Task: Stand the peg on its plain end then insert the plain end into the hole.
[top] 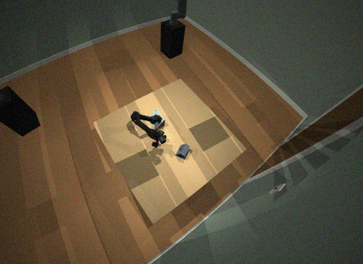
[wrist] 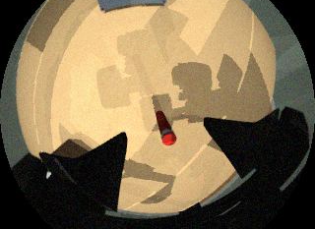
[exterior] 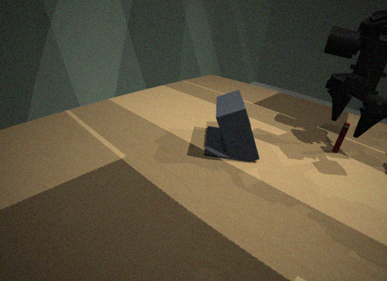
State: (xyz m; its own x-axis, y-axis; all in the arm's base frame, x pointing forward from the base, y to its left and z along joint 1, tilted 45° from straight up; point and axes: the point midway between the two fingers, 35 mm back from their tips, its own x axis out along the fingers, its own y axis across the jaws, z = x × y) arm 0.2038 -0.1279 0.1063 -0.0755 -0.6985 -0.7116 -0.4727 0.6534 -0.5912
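My gripper tip is 1 cm above the red peg. Round my gripper tip: sloped panel (23 cm ahead, 15 cm to the left, 2 cm below).
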